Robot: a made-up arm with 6 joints.
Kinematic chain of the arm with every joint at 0, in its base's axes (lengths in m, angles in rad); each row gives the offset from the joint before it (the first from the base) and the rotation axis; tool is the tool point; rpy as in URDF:
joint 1: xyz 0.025 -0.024 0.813 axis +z
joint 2: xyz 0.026 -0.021 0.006 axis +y
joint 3: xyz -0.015 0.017 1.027 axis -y
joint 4: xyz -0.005 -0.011 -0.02 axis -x
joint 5: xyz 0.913 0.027 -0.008 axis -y
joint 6: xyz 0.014 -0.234 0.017 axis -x
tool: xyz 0.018 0.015 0.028 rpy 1.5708 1.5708 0
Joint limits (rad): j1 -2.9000..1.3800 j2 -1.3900..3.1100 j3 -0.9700..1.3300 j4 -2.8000..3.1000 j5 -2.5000..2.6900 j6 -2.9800..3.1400
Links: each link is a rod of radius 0.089 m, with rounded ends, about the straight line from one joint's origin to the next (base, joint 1, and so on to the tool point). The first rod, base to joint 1, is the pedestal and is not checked.
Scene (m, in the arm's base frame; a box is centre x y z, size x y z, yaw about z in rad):
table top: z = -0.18
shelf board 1: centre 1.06 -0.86 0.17 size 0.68 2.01 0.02 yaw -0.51
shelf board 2: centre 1.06 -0.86 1 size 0.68 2.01 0.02 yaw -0.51
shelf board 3: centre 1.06 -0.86 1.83 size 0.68 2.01 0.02 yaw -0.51
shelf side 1: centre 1.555 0.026 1 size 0.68 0.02 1.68 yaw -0.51
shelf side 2: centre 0.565 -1.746 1 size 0.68 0.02 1.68 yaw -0.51
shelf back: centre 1.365 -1.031 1 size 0.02 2.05 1.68 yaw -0.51
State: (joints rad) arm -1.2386 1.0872 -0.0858 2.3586 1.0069 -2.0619
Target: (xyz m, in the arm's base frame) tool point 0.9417 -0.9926 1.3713
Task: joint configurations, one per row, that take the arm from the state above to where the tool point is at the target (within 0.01 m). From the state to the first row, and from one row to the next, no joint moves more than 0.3 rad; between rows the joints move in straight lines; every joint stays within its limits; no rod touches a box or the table.
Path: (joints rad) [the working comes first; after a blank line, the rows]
Joints at the target: -0.9477 0.4737 -0.0726 2.3919 1.0283 -2.0437
Straight joint move there: touches shelf board 2.

1: -1.4054 1.0219 -0.3254 2.3849 1.0131 -2.0561
2: -1.5723 0.9567 -0.5649 2.4111 1.0194 -2.0503
3: -1.5101 0.7005 -0.6061 2.4216 1.0293 -2.0420
4: -1.4480 0.4444 -0.6472 2.4320 1.0391 -2.0338
5: -1.3859 0.1882 -0.6884 2.4424 1.0490 -2.0256
6: -1.3238 -0.0680 -0.7296 2.4529 1.0589 -2.0174
7: -1.1984 0.1126 -0.5106 2.4326 1.0487 -2.0261
8: -1.0731 0.2932 -0.2916 2.4123 1.0385 -2.0349
9: -0.9477 0.4737 -0.0726 2.3919 1.0283 -2.0437

